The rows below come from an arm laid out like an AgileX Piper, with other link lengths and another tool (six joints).
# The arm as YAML. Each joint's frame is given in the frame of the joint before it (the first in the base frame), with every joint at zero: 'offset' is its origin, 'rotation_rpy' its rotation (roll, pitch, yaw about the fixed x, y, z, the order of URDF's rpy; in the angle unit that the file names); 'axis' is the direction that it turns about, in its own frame. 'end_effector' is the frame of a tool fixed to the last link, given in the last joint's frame.
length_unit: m
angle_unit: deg
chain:
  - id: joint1
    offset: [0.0, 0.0, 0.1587]
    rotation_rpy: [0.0, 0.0, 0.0]
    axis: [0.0, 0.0, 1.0]
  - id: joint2
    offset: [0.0, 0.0, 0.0]
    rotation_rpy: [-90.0, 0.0, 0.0]
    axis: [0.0, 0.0, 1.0]
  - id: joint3
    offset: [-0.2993, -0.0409, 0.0]
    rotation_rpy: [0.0, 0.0, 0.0]
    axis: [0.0, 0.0, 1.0]
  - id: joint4
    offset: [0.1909, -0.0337, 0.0]
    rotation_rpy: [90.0, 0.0, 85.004]
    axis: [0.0, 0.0, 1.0]
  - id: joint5
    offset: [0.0, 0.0, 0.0]
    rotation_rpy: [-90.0, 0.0, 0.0]
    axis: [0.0, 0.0, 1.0]
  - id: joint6
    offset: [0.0, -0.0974, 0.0]
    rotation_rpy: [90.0, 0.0, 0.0]
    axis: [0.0, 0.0, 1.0]
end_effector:
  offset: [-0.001, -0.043, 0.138]
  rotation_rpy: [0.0, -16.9, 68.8]
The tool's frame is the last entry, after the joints.
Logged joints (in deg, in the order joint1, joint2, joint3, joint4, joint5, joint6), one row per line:
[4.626 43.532 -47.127 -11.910 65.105 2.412]
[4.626 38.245 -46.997 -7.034 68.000 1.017]
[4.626 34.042 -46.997 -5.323 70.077 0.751]
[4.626 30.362 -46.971 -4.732 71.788 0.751]
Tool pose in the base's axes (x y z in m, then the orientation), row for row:
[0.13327 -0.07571 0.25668 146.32 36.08 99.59]
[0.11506 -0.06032 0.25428 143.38 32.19 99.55]
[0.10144 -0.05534 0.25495 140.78 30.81 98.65]
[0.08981 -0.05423 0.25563 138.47 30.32 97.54]
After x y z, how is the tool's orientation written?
As angles about the fixed x, y, z axes (roll, pitch, yaw), in degrees.
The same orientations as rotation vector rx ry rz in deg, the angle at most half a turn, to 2 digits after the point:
[75.07 108.93 2.76]
[75.89 109.31 8.79]
[75.97 108.22 11.93]
[75.78 106.77 13.88]

